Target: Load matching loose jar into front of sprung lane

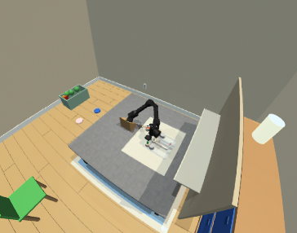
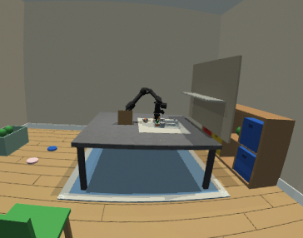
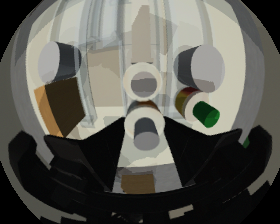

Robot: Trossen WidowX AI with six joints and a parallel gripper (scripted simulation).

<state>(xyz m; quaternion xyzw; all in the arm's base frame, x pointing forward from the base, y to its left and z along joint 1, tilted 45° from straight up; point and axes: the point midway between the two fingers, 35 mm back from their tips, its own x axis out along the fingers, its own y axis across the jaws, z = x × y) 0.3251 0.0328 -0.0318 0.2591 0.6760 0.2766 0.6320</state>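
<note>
The brown box is 2 cm ahead of my gripper tip, 13 cm to the left of it and 1 cm below it. Also, from my gripper tip: lane 16 cm ahead, 3 cm to the left, 3 cm below.
</note>
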